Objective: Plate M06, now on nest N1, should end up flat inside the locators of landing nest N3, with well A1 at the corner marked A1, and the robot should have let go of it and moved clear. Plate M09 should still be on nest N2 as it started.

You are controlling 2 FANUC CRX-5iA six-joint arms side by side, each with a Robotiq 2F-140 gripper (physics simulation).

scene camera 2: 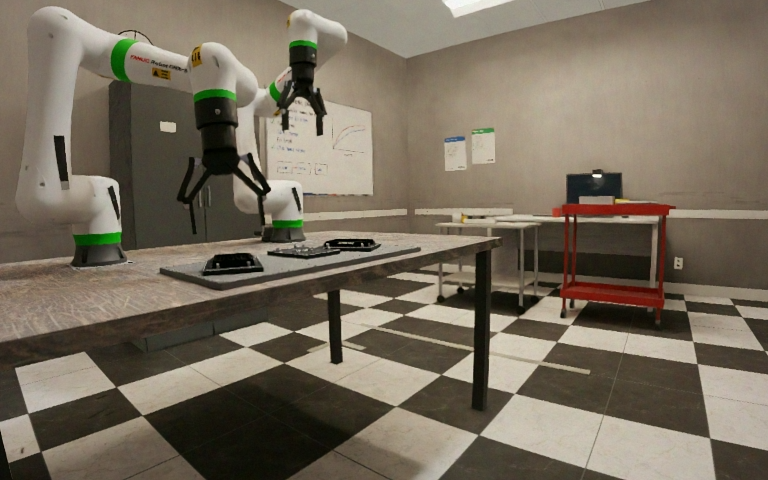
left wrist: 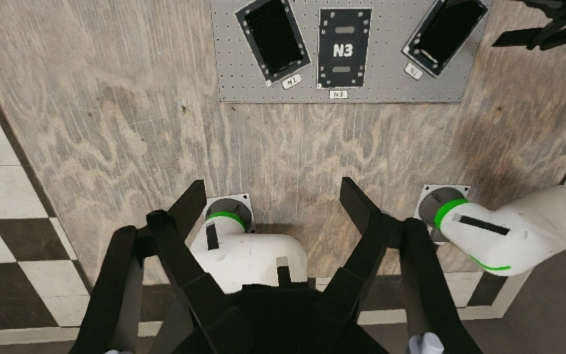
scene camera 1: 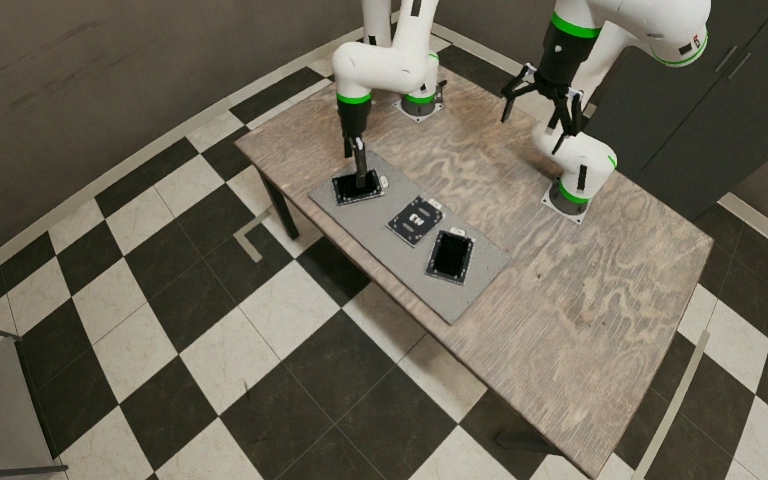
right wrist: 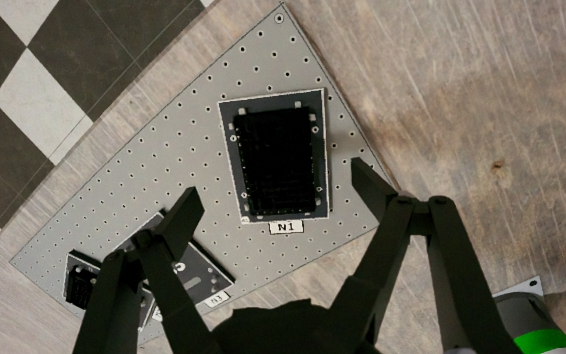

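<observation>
Plate M06, black [scene camera 1: 346,190] [scene camera 2: 232,262] [left wrist: 445,30] [right wrist: 277,162], sits on nest N1 [right wrist: 228,165]. My right gripper [scene camera 1: 354,168] [scene camera 2: 228,224] [right wrist: 274,185] is open and empty, pointing down above M06; in the right wrist view its fingers stand to either side of the plate. Landing nest N3 [scene camera 1: 416,219] [scene camera 2: 305,250] [left wrist: 345,37] [right wrist: 197,275] is bare, its locators and lettering showing. Plate M09, black [scene camera 1: 450,255] [scene camera 2: 352,243] [left wrist: 275,37] [right wrist: 79,287], sits on nest N2. My left gripper [scene camera 1: 532,135] [scene camera 2: 303,130] [left wrist: 274,190] is open and empty, high above the table, away from the plates.
The nests stand on a grey perforated board [scene camera 1: 464,300] [left wrist: 400,95] [right wrist: 170,145] on the wooden table [scene camera 1: 566,294] [left wrist: 150,150]. N3 lies between N1 and N2. A red cart [scene camera 2: 614,294] and white tables stand well behind in scene camera 2.
</observation>
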